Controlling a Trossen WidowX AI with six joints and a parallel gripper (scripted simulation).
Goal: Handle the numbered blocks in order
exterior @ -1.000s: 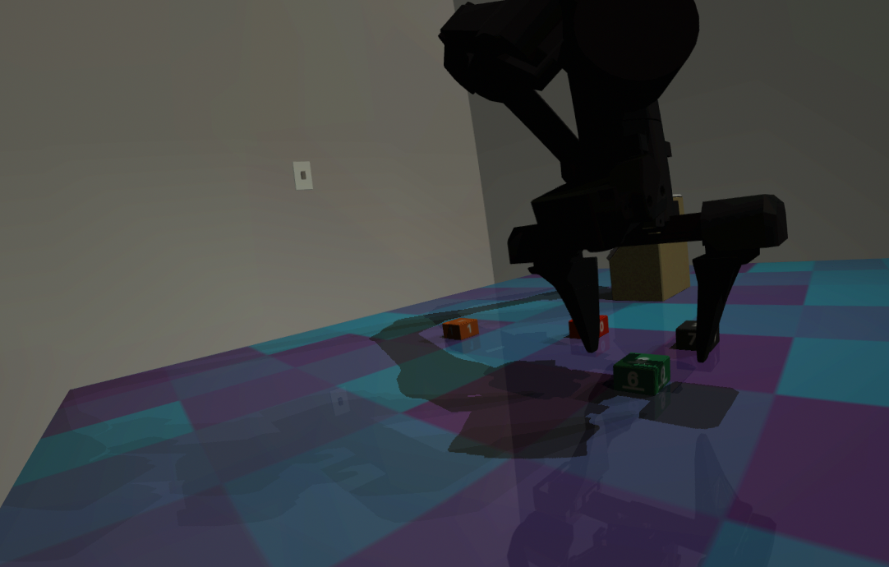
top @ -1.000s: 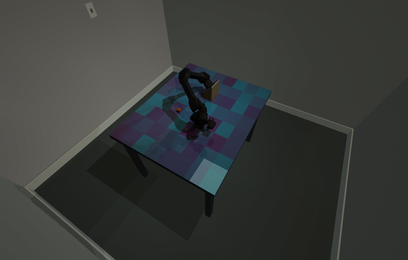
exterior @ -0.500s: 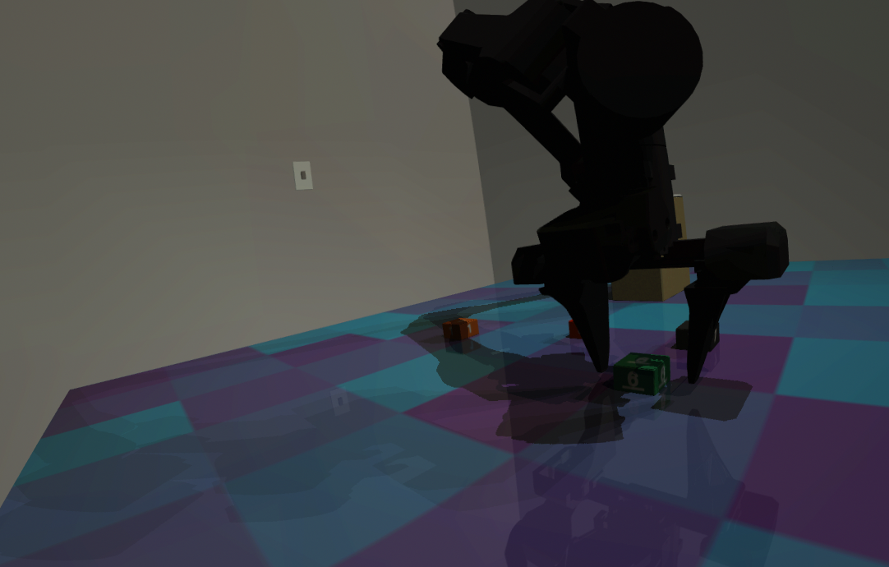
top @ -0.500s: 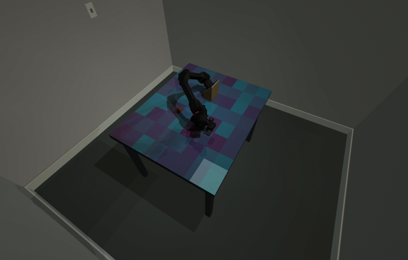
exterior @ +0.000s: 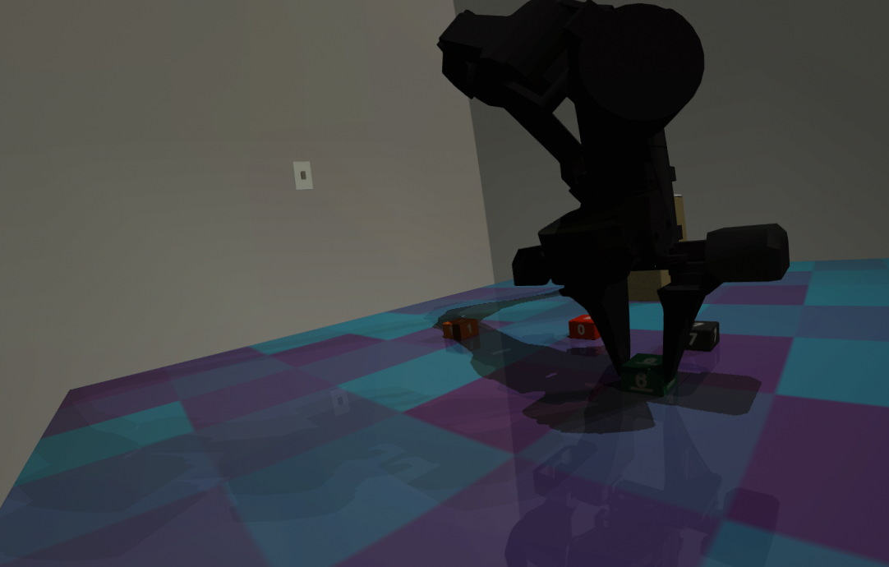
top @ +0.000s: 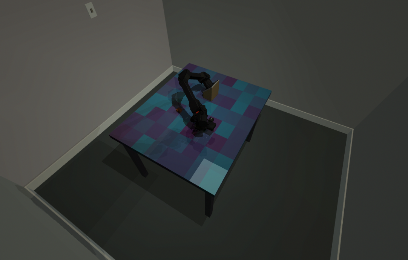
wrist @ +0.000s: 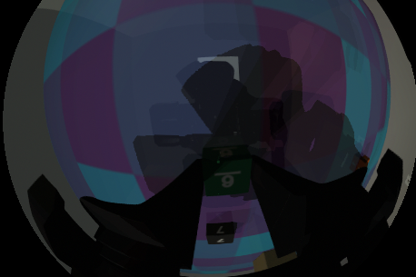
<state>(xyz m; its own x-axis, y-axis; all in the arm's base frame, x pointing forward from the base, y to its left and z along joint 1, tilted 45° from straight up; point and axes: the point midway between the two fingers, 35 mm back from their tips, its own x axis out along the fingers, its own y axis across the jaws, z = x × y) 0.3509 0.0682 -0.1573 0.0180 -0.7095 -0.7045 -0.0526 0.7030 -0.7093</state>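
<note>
Right now the green block is 10 mm behind my gripper tip. Also, from my gripper tip: orange block 280 mm to the right, 60 mm behind; black block 110 mm behind; red block 120 mm to the right, 120 mm behind.
</note>
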